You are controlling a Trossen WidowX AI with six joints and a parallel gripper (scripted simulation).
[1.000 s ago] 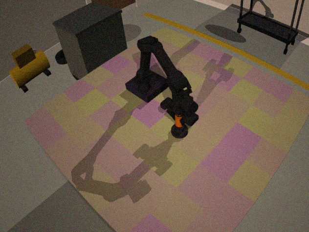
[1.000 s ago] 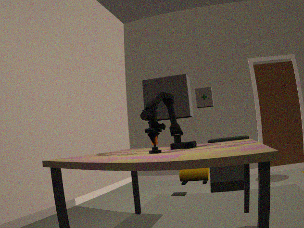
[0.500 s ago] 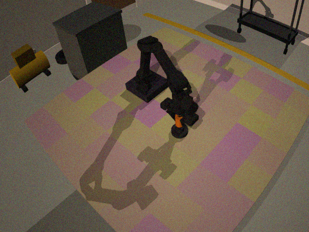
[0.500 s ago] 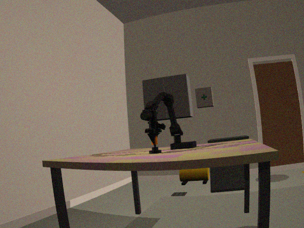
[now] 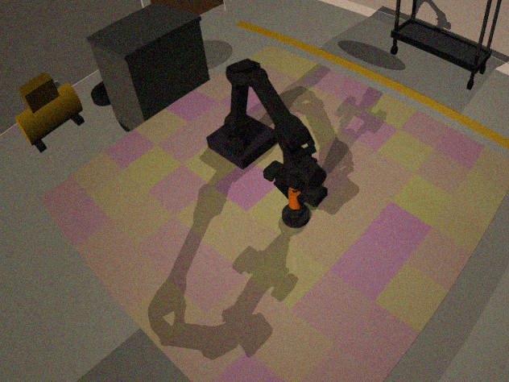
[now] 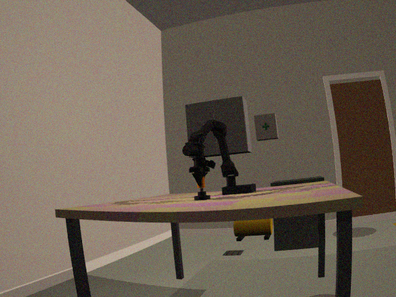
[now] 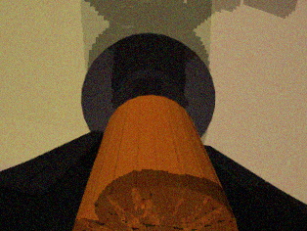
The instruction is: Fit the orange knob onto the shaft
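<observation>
The orange knob is 2 cm above my gripper tip. From my gripper tip the other things lie so: D-shaped shaft 4 cm below.
</observation>
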